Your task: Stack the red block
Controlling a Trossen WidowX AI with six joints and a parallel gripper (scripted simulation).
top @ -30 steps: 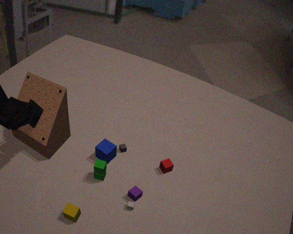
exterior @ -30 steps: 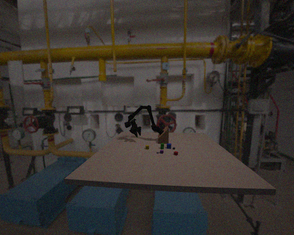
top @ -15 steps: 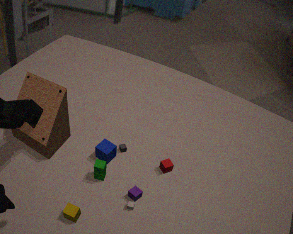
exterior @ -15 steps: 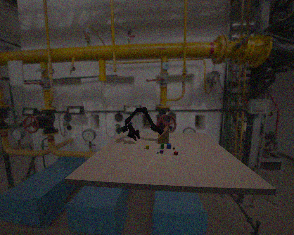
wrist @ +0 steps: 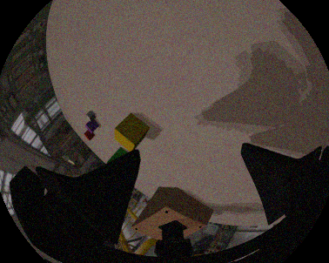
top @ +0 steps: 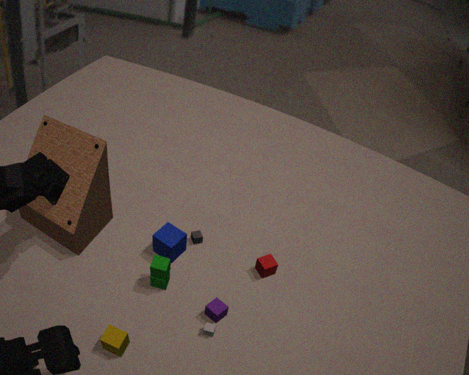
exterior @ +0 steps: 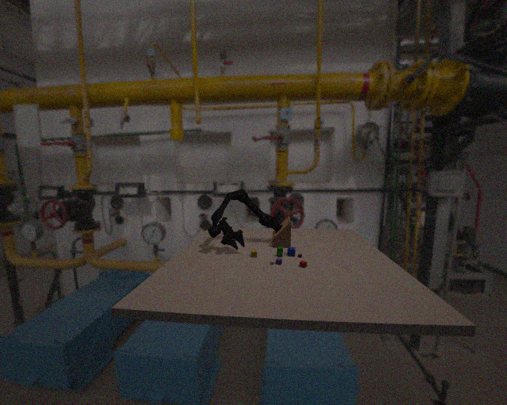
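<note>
Now: the yellow block 9 cm to the left of my gripper tip, 4 cm ahead of it and 2 cm below it. Round my gripper tip: small white cube: 22 cm to the left, 14 cm ahead, 3 cm below; purple block: 25 cm to the left, 13 cm ahead, 2 cm below; blue block: 32 cm to the left, 1 cm below, 1 cm behind.
</note>
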